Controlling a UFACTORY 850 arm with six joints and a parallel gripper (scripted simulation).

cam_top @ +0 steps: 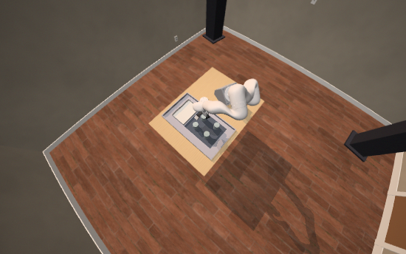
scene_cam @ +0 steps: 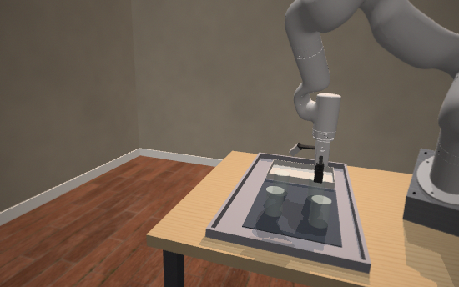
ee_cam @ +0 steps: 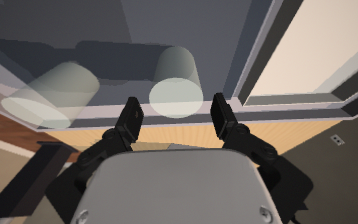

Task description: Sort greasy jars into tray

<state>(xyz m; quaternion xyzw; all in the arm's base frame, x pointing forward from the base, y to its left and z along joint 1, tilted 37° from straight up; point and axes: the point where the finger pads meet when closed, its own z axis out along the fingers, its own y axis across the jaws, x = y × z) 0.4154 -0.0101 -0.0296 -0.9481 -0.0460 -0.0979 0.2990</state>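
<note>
The dark drying mat is 60 mm ahead of my hand, 100 mm to the left of it and 100 mm below it. Round my hand: cream tray (100 mm ahead, 220 mm to the right, 100 mm below).
</note>
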